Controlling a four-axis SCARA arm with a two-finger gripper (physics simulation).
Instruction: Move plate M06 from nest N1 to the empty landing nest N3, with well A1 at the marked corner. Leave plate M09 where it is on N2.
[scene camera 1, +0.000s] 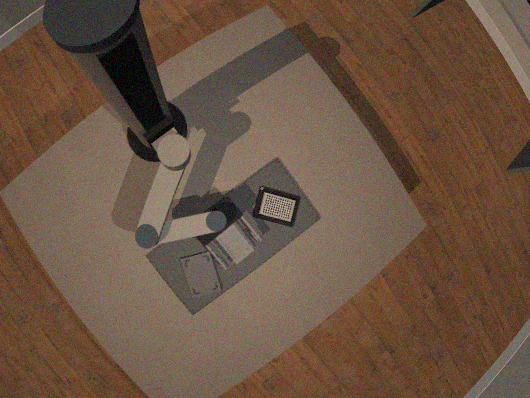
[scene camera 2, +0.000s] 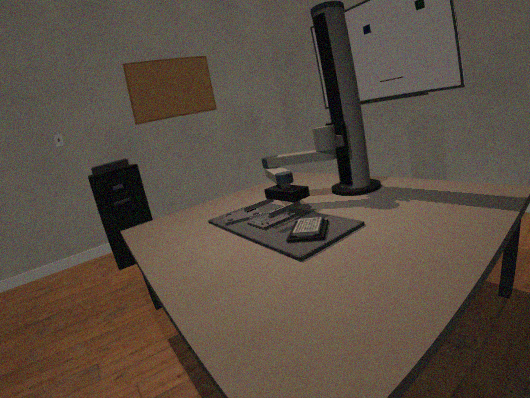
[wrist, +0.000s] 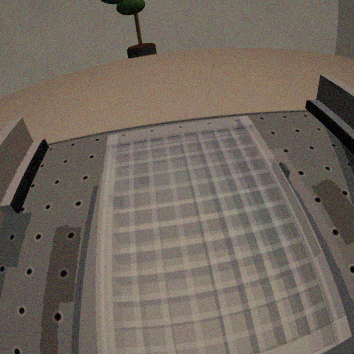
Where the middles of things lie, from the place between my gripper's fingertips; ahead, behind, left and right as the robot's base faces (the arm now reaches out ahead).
My hand is 50 mm past the clear gridded plate (scene camera 1: 231, 240) and 30 mm above it. From my hand the other things lie so: black-framed white well plate (scene camera 1: 272, 205): 60 mm behind, 220 mm to the left, 40 mm below.
